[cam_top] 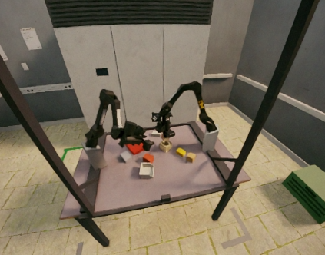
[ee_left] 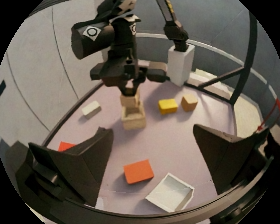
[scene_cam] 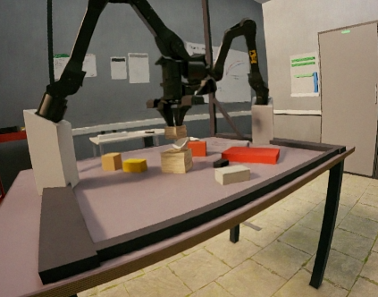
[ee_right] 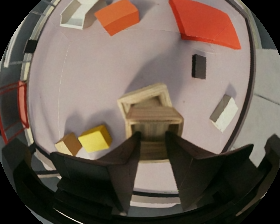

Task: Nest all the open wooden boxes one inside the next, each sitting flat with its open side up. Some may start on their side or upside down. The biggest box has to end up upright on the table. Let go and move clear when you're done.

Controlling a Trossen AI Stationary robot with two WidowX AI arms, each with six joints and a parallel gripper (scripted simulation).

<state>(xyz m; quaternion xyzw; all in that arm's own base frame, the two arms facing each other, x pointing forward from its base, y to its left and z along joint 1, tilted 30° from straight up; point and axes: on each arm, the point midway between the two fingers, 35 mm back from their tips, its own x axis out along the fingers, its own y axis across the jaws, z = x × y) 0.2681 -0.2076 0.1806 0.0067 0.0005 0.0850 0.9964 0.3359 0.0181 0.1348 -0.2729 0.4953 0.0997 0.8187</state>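
Now: right hand 50 mm above the small open wooden box. From my right hand the other things lie so: orange block: 160 mm to the left, 130 mm below, 110 mm behind; pale block: 190 mm ahead, 140 mm below, 50 mm to the left; small black block: 150 mm below, 110 mm to the left, 70 mm ahead.
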